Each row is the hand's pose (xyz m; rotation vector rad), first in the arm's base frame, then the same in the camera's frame.
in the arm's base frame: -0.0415 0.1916 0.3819 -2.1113 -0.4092 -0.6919
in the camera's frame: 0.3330 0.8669 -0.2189 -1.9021 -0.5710 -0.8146
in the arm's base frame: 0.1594 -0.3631 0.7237 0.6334 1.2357 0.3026
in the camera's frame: 0.5439 0.2972 0.0906 0.6241 1.0934 0.5260
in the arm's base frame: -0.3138 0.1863 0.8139 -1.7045 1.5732 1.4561
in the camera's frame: -0.0047 0.7757 0.1532 -1.8272 1.2852 1.3846
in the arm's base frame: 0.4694 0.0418 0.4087 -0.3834 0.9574 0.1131
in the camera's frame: 0.8472 0.7709 -0.1164 -0.3326 0.7498 0.2417
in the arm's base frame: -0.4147 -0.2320 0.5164 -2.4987 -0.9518 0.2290
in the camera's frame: 0.0005 0.3915 -0.2018 -2.3828 -1.1519 -0.0124
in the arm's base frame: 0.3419 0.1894 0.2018 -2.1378 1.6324 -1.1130
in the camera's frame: 0.7381 0.9297 -0.3255 -1.9725 1.4367 -1.1015
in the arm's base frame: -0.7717 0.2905 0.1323 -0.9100 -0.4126 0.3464
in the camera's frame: -0.3518 0.9182 -0.5845 -0.8013 -0.6455 0.3479
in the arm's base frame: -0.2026 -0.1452 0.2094 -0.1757 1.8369 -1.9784
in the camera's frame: 0.2479 0.5401 -0.4537 -0.0702 1.7836 -1.7379
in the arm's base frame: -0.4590 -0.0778 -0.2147 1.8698 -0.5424 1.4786
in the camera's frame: 0.0594 0.6344 -0.9073 1.9038 -0.6243 1.7355
